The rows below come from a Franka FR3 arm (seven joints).
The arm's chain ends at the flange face. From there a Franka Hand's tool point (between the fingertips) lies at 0.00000 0.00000 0.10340 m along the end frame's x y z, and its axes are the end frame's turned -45 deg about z.
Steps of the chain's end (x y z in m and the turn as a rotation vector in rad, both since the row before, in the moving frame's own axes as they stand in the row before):
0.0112 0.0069 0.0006 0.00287 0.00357 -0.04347
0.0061 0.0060 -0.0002 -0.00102 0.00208 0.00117
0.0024 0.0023 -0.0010 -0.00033 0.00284 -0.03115
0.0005 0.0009 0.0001 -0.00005 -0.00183 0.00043
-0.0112 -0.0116 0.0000 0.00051 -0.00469 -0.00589
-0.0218 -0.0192 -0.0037 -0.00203 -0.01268 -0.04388
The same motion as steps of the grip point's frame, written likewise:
0.0035 0.0128 0.0006 -0.00049 0.00455 -0.04347
0.0001 0.0088 -0.0002 -0.00219 0.00075 0.00117
0.0003 0.0036 -0.0010 -0.00224 0.00177 -0.03115
-0.0004 0.0009 0.0001 0.00126 -0.00133 0.00043
0.0000 -0.0165 0.0000 0.00368 -0.00296 -0.00589
-0.0029 -0.0297 -0.0037 0.00753 -0.01040 -0.04388

